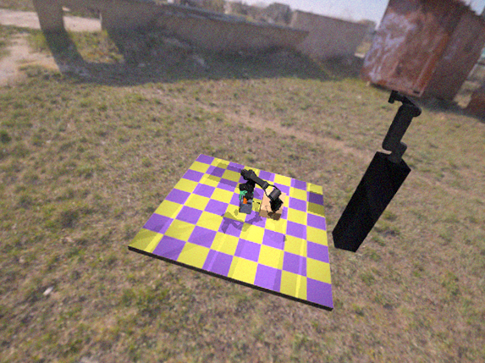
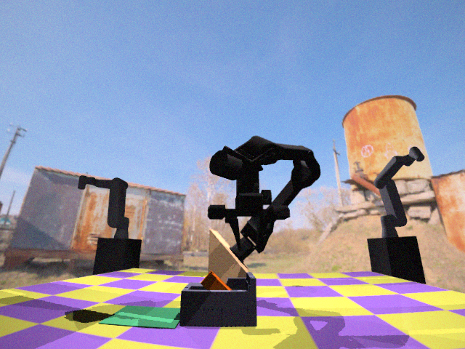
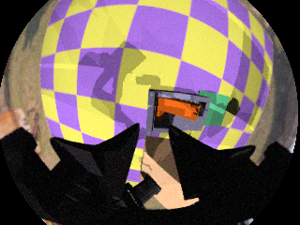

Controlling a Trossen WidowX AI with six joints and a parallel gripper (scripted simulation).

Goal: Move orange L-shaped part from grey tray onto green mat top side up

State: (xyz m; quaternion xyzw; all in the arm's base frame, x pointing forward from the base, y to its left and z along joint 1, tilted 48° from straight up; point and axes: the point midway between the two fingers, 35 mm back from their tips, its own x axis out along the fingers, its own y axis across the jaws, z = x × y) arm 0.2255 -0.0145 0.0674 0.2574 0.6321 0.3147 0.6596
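Right now my gripper tip is 40 mm to the left of the orange L-shaped part and 100 mm above it. From my gripper tip the other things lie so: green mat: 10 mm ahead, 220 mm to the right, 160 mm below.
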